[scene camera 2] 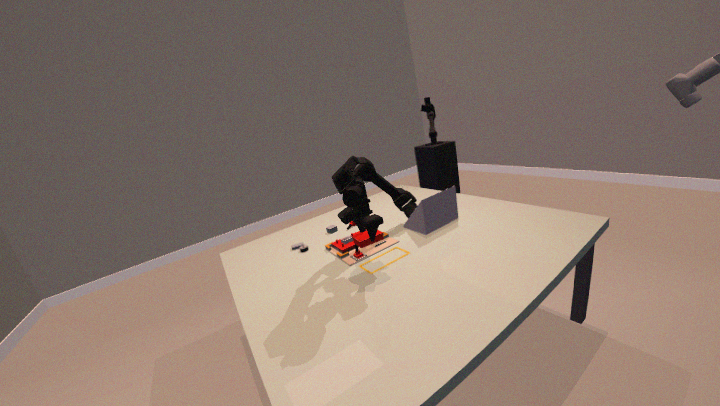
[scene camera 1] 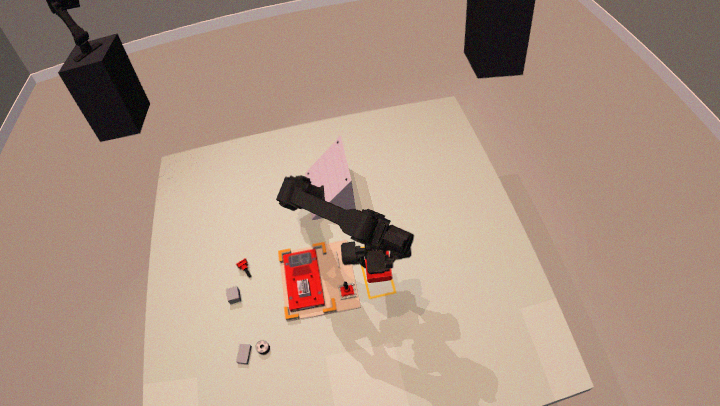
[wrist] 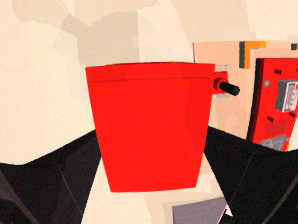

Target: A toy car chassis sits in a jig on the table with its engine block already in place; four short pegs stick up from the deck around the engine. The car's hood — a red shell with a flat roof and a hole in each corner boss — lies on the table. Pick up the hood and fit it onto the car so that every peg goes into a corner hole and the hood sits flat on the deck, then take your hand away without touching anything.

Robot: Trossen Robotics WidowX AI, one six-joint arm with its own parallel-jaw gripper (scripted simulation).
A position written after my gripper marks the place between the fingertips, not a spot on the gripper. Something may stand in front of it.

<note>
My gripper (scene camera 1: 378, 265) carries a red hood (wrist: 151, 118). Also in view: a jig plate (scene camera 1: 333, 273).
My gripper also shows in scene camera 2 (scene camera 2: 368, 238) and in the wrist view (wrist: 151, 131).
</note>
